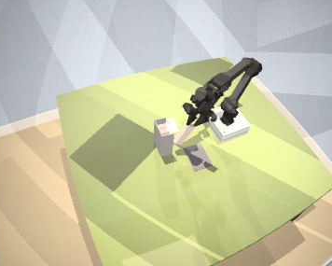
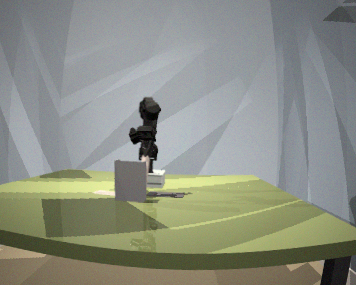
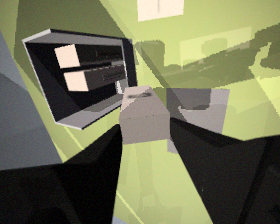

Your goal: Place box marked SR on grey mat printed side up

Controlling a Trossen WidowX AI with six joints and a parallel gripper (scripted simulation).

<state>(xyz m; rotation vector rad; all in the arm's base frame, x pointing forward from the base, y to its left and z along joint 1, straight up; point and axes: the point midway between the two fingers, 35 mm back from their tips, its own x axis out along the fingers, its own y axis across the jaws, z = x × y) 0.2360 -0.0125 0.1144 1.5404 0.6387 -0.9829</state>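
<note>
My gripper tip is now 80 mm to the right of the grey mat and 150 mm above it. From my gripper tip the other things lie so: white card: 10 mm behind, 160 mm to the right, 150 mm below.
</note>
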